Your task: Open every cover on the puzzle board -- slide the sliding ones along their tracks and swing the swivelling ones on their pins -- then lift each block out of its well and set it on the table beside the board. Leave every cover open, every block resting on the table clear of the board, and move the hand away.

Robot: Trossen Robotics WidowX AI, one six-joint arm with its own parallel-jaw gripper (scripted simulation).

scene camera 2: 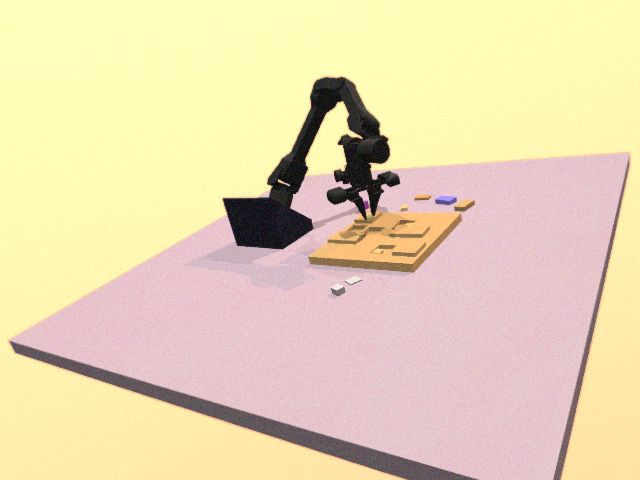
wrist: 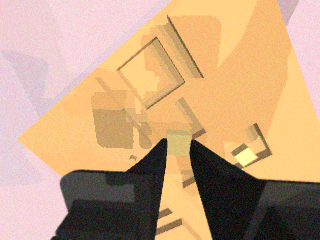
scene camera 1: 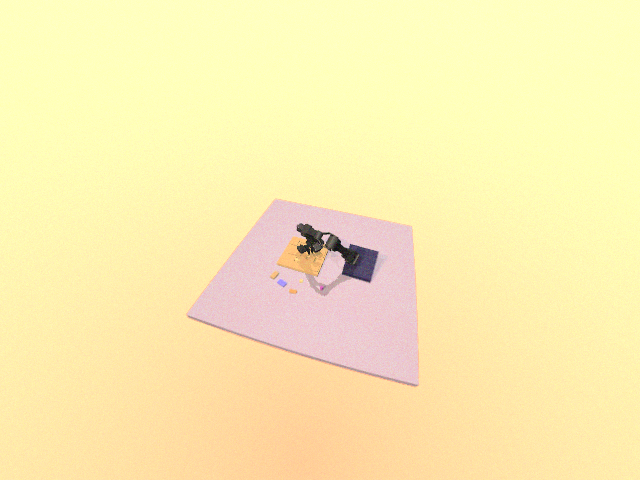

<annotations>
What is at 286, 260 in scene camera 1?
An orange puzzle board.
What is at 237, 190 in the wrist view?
My gripper.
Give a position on an orange puzzle board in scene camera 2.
359, 255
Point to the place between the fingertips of my gripper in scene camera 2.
369, 217
</annotations>
